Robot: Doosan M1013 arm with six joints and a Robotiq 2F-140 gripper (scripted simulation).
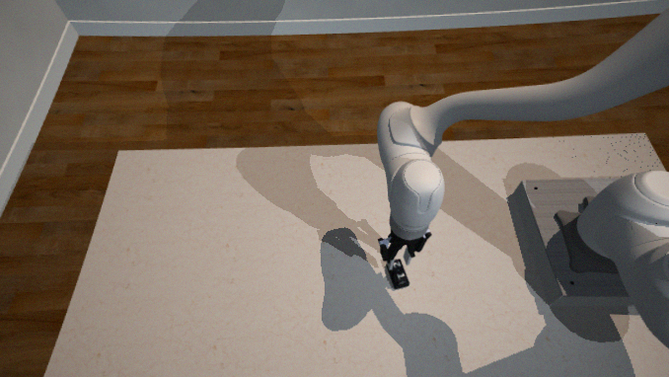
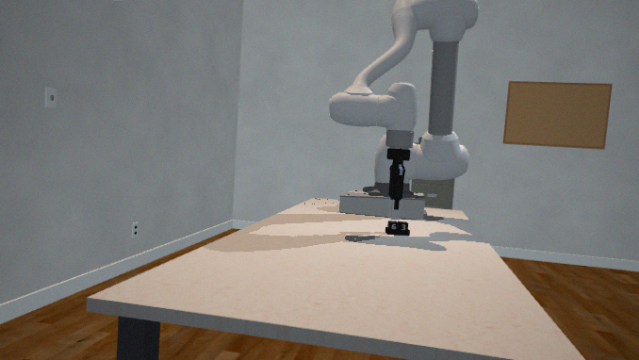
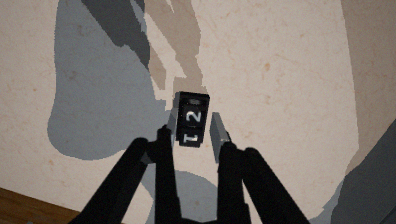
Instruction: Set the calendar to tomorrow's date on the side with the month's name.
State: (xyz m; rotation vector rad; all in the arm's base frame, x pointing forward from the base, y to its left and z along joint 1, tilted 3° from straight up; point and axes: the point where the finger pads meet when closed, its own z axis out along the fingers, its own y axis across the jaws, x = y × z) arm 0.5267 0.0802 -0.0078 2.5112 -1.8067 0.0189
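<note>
The black cube is 6 cm below my hand. Also, from my hand: black tray (7 cm below, 2 cm to the left, 1 cm behind).
</note>
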